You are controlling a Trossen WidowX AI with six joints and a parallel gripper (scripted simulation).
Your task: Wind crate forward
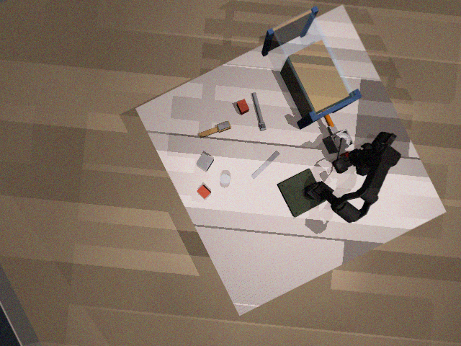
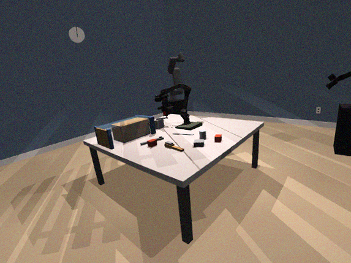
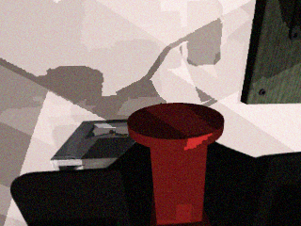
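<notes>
Right now the winch handle is 30 mm ahead of my gripper tip, 20 mm to the right of it and 10 mm below it. Round my gripper tip: blue frame: 240 mm ahead, 70 mm to the right, 10 mm below; then red knob: 20 mm above; then grey winch: 60 mm ahead, 70 mm to the right, 80 mm below.
</notes>
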